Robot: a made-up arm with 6 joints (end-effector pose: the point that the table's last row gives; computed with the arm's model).
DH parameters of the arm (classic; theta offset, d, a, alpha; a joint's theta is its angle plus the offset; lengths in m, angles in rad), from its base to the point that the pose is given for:
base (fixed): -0.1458 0 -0.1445 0
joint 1: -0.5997 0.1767 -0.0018 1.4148
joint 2: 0 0.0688 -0.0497 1.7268
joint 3: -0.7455 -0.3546 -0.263 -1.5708
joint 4: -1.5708 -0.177 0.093 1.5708
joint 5: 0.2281 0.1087 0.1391 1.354
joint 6: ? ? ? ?
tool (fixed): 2.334 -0.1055 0 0
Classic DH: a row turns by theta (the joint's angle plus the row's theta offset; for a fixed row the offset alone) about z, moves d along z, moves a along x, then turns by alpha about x.
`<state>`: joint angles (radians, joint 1 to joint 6).
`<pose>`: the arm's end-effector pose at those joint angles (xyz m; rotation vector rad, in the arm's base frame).
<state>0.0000 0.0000 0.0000 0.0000 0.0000 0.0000</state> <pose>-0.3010 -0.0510 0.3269 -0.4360 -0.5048 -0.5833</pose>
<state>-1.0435 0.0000 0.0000 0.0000 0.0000 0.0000</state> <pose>-0.2847 0.1213 0.3269 -0.6941 -0.2429 -1.5834</pose>
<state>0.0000 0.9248 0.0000 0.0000 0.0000 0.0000</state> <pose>-0.3650 -0.0134 0.2267 -0.7852 -1.3665 -0.4149</pose>
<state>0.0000 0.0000 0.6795 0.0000 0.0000 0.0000</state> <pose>-0.3204 0.0082 0.3269 -0.6107 -0.3486 -1.2358</pose>
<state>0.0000 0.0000 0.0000 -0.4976 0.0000 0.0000</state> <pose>-0.4266 -0.0510 0.2628 -0.5599 -0.0291 -0.4528</pose>
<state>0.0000 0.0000 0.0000 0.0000 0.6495 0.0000</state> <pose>-0.3010 -0.0772 0.4933 -1.0515 -0.6925 -0.4082</pose>
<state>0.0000 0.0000 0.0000 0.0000 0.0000 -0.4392</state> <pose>-0.3104 -0.0285 0.4329 -0.1963 -0.8885 -0.6038</pose>
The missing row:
joint 6: 1.3023 -0.2187 -0.23 -1.1721
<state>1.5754 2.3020 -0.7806 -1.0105 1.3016 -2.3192</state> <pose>0.0196 -0.4592 -0.3660 0.6264 1.0860 -1.9344</pose>
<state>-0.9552 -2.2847 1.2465 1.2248 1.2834 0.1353</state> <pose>-0.2959 -0.6048 0.0593 -1.2652 1.6374 -0.1406</pose>
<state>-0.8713 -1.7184 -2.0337 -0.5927 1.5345 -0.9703</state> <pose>-0.5655 -0.2972 0.2320 0.4120 -2.2861 -0.0707</pose>
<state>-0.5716 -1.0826 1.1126 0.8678 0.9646 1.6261</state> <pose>-0.3000 -0.0326 0.7390 1.1114 -2.4358 1.1048</pose>
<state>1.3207 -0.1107 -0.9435 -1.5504 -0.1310 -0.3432</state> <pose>0.1522 -0.3607 0.3492 -0.9839 -0.0927 1.7593</pose>
